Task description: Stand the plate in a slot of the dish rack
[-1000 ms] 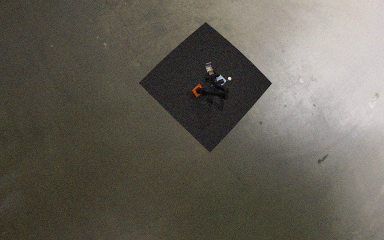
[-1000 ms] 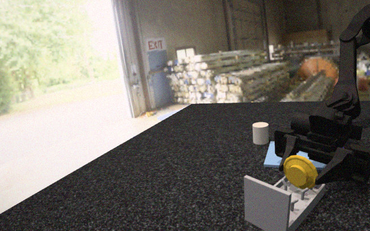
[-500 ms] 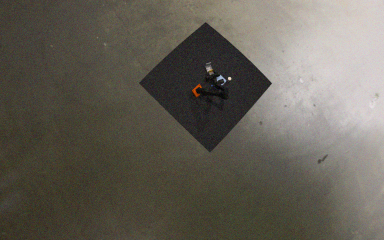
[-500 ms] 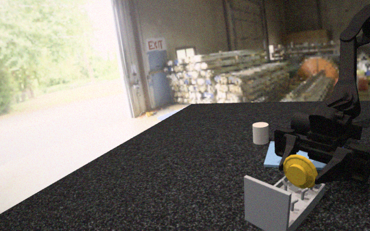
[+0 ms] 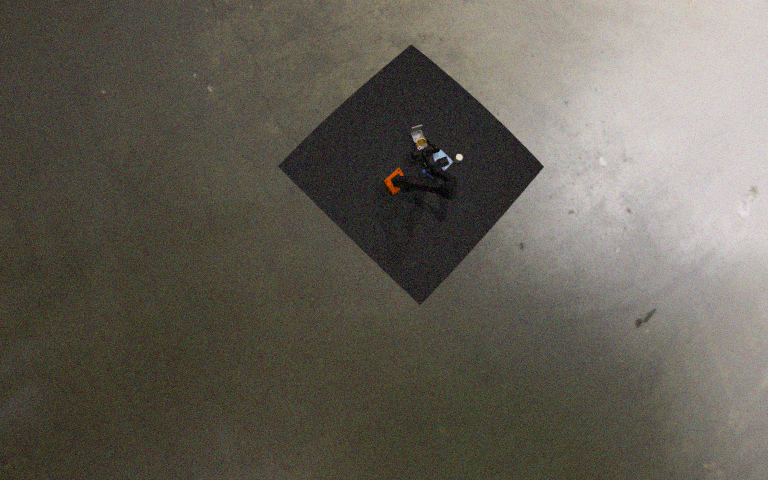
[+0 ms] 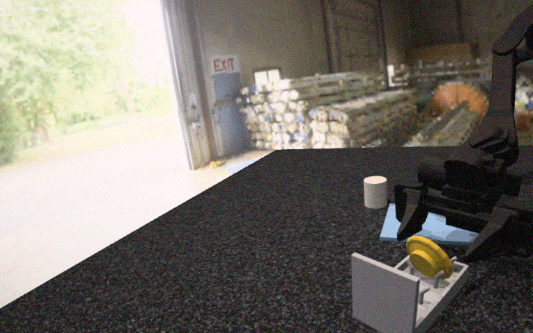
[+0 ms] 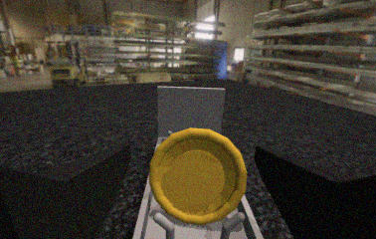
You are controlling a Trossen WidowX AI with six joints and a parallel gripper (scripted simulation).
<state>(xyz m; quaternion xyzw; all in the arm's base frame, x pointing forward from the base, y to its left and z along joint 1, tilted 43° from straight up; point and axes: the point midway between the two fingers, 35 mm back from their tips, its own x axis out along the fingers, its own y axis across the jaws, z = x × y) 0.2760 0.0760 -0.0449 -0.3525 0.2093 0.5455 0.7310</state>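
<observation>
The yellow plate lies 2 cm below my gripper tip. Round my gripper tip: blue spoon 9 cm behind, 18 cm to the right, 5 cm below; light blue mat 2 cm ahead, 17 cm to the right, 5 cm below; grey dish rack 1 cm ahead, 2 cm to the left, 3 cm below.
</observation>
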